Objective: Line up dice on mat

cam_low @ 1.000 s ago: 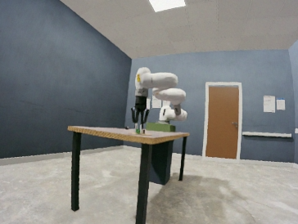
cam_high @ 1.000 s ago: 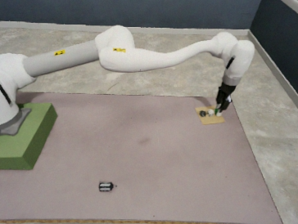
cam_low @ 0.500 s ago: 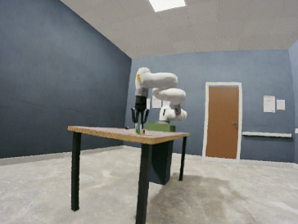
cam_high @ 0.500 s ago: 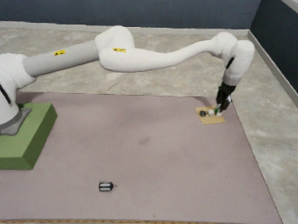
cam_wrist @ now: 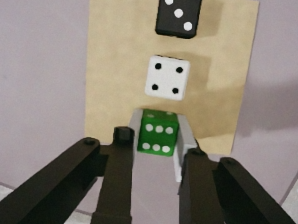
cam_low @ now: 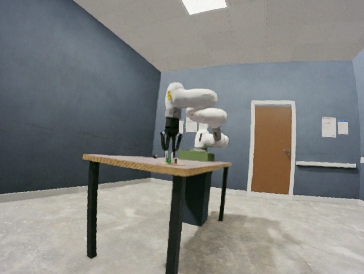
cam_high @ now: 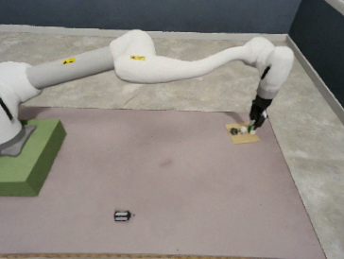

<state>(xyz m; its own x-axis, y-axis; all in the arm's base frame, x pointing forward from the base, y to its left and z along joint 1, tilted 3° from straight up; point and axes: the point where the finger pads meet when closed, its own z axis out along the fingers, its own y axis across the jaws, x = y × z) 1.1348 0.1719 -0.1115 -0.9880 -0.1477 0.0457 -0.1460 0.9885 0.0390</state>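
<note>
The green die lies 2 cm below my hand. Also, from my hand: white die 5 cm behind, 2 cm below, 1 cm to the right; mat 5 cm behind, 4 cm below, 1 cm to the right; black die 9 cm behind, 2 cm below, 1 cm to the right.
</note>
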